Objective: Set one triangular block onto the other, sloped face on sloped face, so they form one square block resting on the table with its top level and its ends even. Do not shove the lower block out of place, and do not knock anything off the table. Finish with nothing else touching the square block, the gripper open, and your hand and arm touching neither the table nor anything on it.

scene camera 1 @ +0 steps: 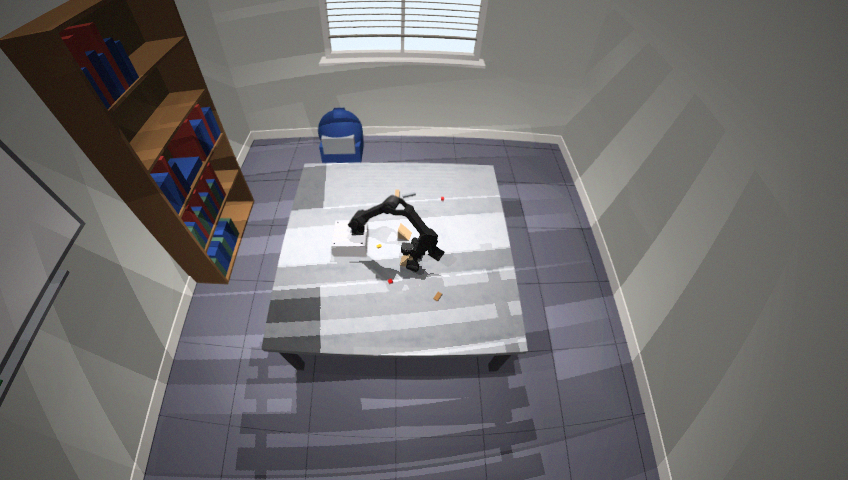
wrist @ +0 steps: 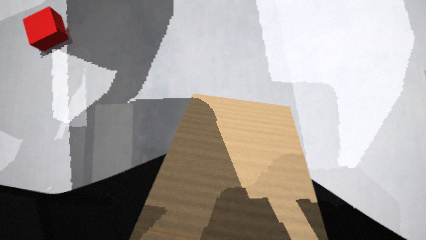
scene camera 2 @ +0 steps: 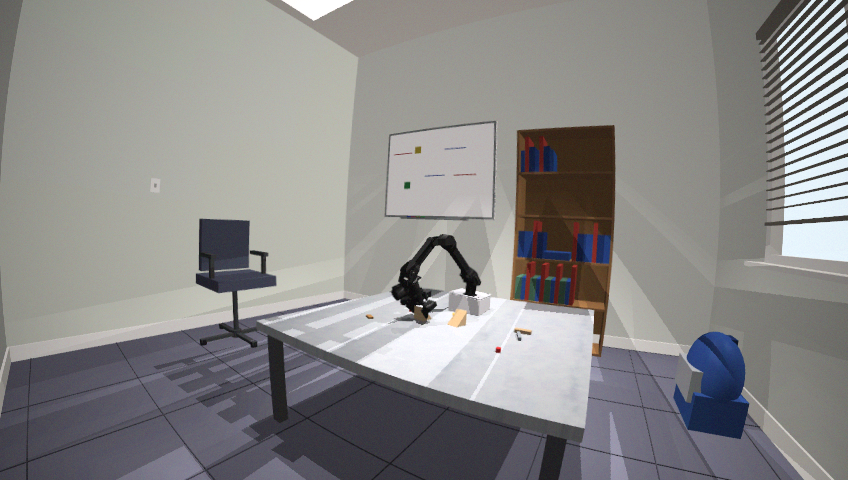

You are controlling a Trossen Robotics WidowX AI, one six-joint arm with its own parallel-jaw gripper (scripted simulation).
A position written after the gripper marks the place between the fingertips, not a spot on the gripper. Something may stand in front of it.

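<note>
Gripper (wrist: 232, 168) visible. Wooden triangular block (wrist: 231, 162) visible as well, plus red cube (wrist: 44, 31).
</note>
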